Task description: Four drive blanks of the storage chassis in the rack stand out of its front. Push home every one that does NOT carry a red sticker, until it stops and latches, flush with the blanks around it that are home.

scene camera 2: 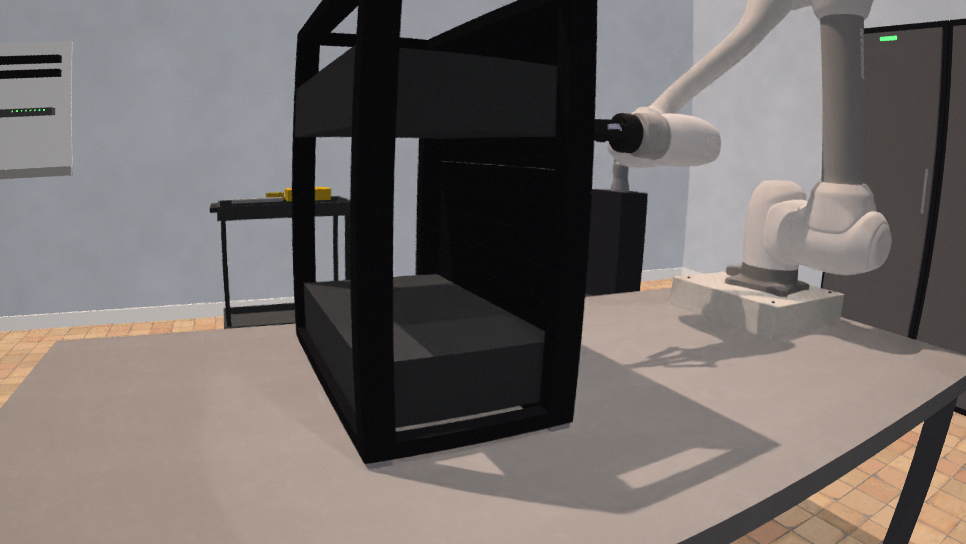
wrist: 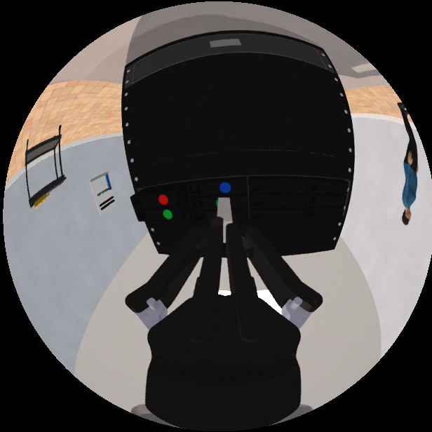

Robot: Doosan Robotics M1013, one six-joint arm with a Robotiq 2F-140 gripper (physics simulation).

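Where they show: arm's base at its link origin: [scene camera 2: 767,286].
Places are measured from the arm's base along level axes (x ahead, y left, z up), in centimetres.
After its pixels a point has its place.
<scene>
The black rack [scene camera 2: 375,270] @(y 9.9, x 111.9, z 16.2 cm) stands on the table. The storage chassis [scene camera 2: 473,94] @(y 8.6, x 99.6, z 35.3 cm) [wrist: 299,199] is in its upper part. In the wrist view, a blank with a red sticker [wrist: 163,199] and one with a green sticker [wrist: 167,214] stand out at the chassis's left. Nearer the middle are a blue sticker [wrist: 225,187] and another green sticker [wrist: 218,203], mostly hidden by the fingertips; how far their blanks stand out is unclear. My gripper [wrist: 223,205] is shut and empty, its tips at the middle-left of the chassis front. Contact cannot be told; the rack hides the tips in the scene view.
A dark box [scene camera 2: 466,351] @(y 7.8, x 98.9, z 4.5 cm) fills the rack's bottom. The rack stands on the grey table [scene camera 2: 168,418] @(y -13.6, x 134.9, z -7.4 cm), with the robot's pale base block [scene camera 2: 757,310] @(y 7.5, x 20.0, z -1.8 cm) behind right. A cart [scene camera 2: 225,270] with a yellow tool [scene camera 2: 308,193] is beyond. A person [wrist: 410,182] shows at the wrist view's right.
</scene>
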